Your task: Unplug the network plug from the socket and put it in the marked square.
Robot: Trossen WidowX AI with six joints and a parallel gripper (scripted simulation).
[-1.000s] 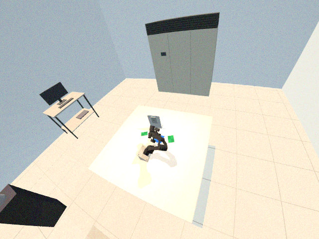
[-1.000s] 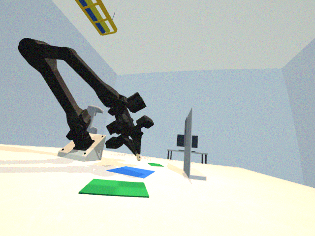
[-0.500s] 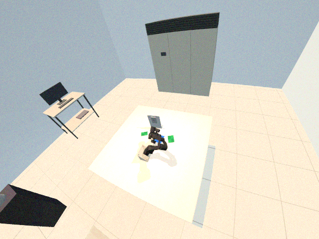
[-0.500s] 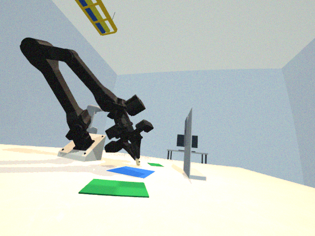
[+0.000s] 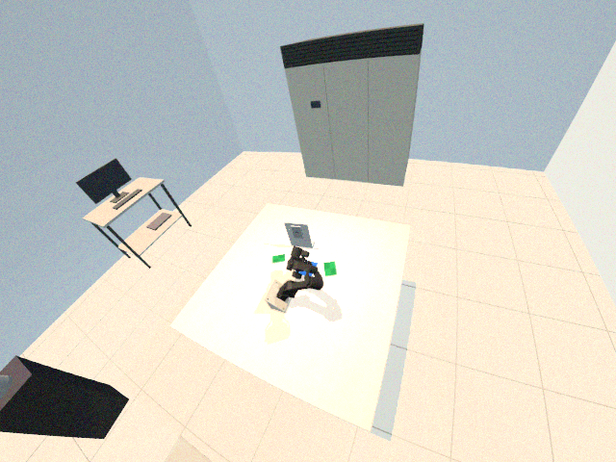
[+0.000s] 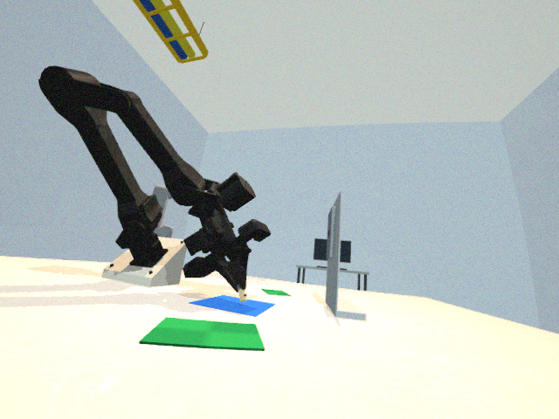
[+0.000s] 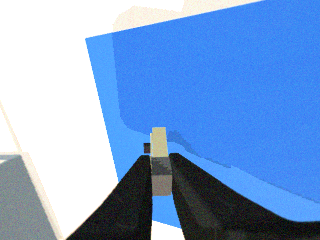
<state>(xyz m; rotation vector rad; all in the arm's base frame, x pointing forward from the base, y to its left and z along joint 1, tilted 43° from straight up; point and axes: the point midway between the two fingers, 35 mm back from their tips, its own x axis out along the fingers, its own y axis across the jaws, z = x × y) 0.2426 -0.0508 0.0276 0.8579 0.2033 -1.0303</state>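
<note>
Now: gripper tip 10 mm past the blue square and 20 mm above it. Also, from my gripper tip: network plug right at my gripper tip; then upright grey panel 180 mm ahead, 100 mm to the left, 80 mm above.
</note>
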